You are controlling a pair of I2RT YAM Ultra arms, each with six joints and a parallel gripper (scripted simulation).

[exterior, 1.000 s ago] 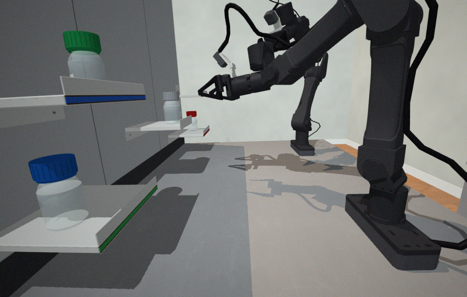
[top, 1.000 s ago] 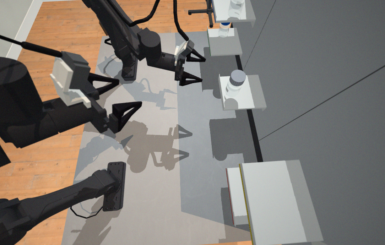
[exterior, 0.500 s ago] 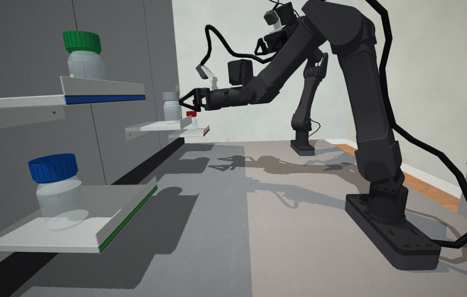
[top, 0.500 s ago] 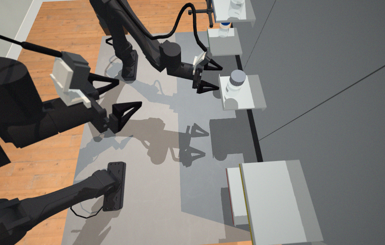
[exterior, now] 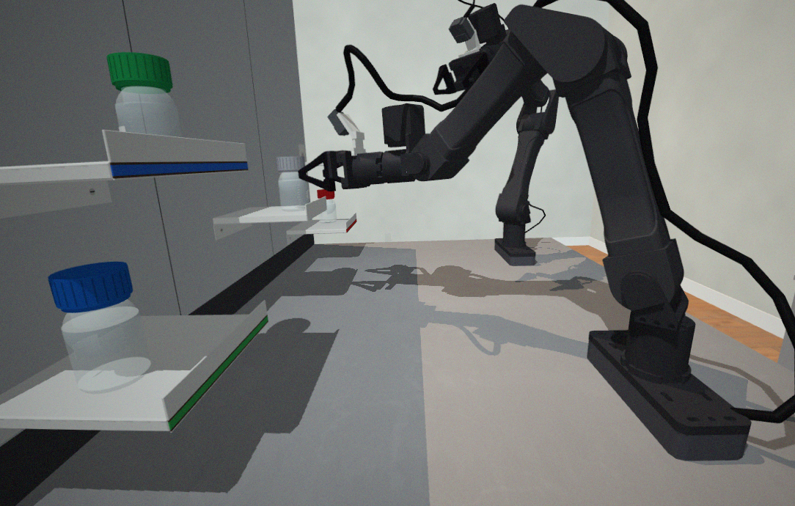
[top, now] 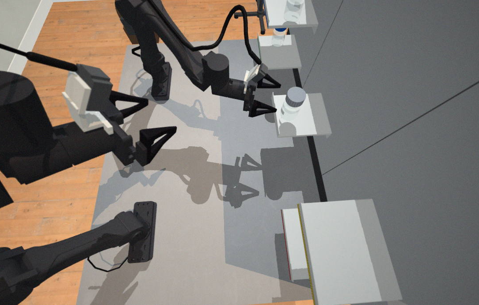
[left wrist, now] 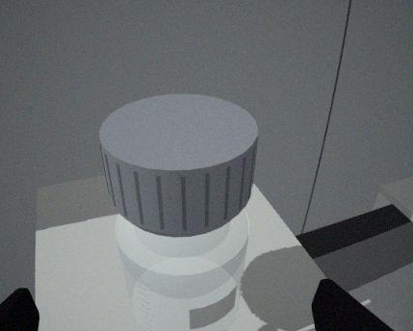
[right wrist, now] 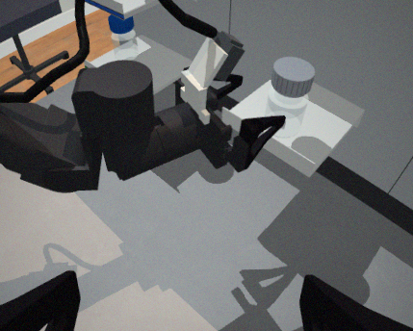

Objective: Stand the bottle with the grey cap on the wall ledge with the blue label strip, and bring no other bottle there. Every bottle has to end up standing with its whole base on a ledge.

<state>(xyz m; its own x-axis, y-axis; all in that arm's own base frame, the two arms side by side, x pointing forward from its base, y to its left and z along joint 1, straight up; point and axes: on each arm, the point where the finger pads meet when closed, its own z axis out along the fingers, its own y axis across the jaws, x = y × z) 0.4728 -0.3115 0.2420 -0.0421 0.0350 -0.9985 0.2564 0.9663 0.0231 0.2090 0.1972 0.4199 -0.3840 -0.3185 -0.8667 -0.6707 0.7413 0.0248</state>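
The grey-capped bottle lies 5 cm ahead of my left hand, 2 cm to the right of it and 2 cm below it. Also, from my left hand: green-capped bottle 9 cm ahead, 32 cm to the left, 7 cm above; blue-capped bottle 8 cm ahead, 43 cm to the left, 12 cm below.
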